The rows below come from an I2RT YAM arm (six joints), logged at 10 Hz.
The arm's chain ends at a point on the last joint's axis. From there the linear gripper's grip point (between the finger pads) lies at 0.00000 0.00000 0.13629 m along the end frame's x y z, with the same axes.
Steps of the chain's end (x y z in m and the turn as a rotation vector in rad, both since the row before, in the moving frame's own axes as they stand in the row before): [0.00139, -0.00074, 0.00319, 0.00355, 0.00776, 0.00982]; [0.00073, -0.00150, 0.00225, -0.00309, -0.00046, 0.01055]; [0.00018, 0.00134, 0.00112, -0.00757, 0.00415, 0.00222]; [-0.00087, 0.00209, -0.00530, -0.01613, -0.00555, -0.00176]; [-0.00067, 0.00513, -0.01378, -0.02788, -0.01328, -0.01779]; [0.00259, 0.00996, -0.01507, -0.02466, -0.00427, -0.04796]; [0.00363, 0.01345, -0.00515, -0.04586, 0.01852, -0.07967]
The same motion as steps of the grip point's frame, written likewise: [0.00245, -0.00122, 0.00319, 0.00355, 0.00776, 0.00982]; [0.00067, -0.00108, 0.00225, -0.00309, -0.00046, 0.01055]; [0.00074, 0.00237, 0.00111, -0.00757, 0.00415, 0.00222]; [-0.00162, 0.00429, -0.00532, -0.01613, -0.00555, -0.00176]; [-0.00245, 0.00895, -0.01384, -0.02788, -0.01328, -0.01779]; [0.00209, 0.01333, -0.01511, -0.02466, -0.00427, -0.04796]; [0.00640, 0.01959, -0.00532, -0.04586, 0.01852, -0.07967]
